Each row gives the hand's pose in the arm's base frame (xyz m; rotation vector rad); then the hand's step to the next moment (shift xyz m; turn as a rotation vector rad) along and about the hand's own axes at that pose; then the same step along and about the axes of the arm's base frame.
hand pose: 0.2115 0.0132 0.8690 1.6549 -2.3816 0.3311
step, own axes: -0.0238 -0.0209 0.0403 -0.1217 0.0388 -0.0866
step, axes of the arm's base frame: 0.0256 0.0016 -0.0444 0.0096 0.1480 0.0426
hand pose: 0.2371 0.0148 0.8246 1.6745 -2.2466 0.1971
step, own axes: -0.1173 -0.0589 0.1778 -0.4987 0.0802 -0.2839
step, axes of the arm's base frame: 0.0538 0.0345 -0.2116 0.1015 0.5613 0.1016
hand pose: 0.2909 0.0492 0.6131 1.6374 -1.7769 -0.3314
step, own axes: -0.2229 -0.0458 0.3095 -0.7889 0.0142 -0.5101
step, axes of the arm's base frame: -0.1671 0.1236 -0.3231 0.2863 0.8844 0.1367
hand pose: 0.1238 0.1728 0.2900 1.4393 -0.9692 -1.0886
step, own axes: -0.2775 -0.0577 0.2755 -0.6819 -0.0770 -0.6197
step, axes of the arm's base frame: -0.3376 0.2025 -0.0356 0.4212 0.8222 0.0382
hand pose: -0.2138 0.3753 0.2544 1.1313 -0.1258 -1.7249
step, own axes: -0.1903 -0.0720 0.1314 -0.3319 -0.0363 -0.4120
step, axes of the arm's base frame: -0.1386 0.1295 0.1506 0.2861 0.4445 -0.0417
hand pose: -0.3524 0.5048 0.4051 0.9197 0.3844 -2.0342
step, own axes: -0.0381 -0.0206 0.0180 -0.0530 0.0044 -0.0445
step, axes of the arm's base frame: -0.0109 0.0241 0.0388 0.0439 0.0530 0.0085
